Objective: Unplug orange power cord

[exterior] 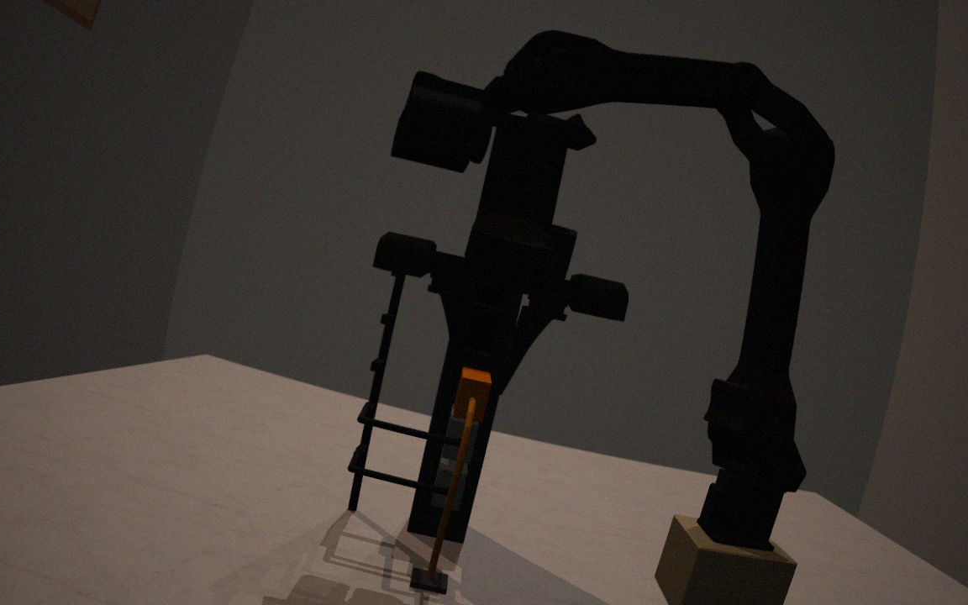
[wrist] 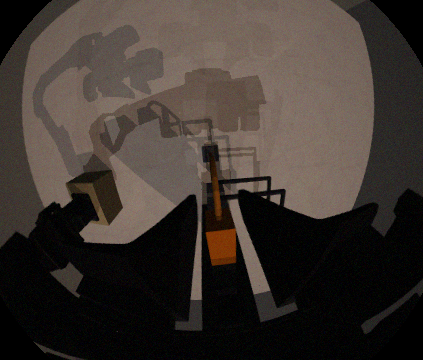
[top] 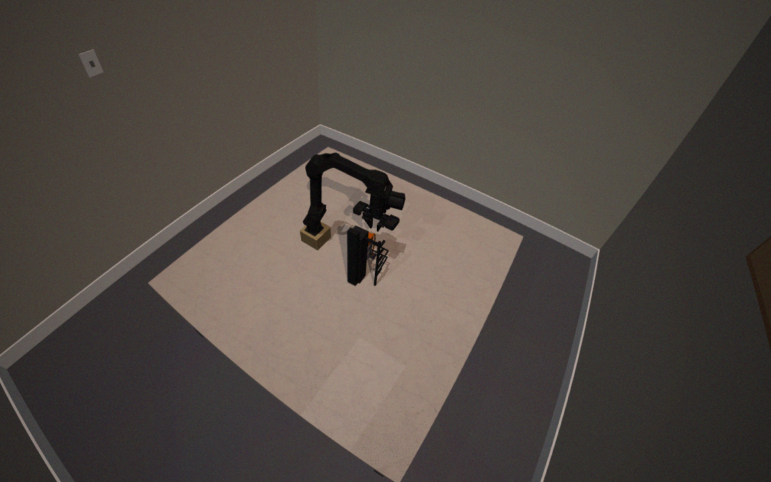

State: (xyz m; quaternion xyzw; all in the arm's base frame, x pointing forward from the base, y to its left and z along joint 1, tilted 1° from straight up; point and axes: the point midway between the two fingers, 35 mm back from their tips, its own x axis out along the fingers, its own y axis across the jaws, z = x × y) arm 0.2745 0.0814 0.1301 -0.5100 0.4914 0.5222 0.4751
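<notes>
Now: gripper tip 1 cm short of the orange plug and 7 cm to the left of it. Also, from my gripper tip: dark block (17 cm below).
</notes>
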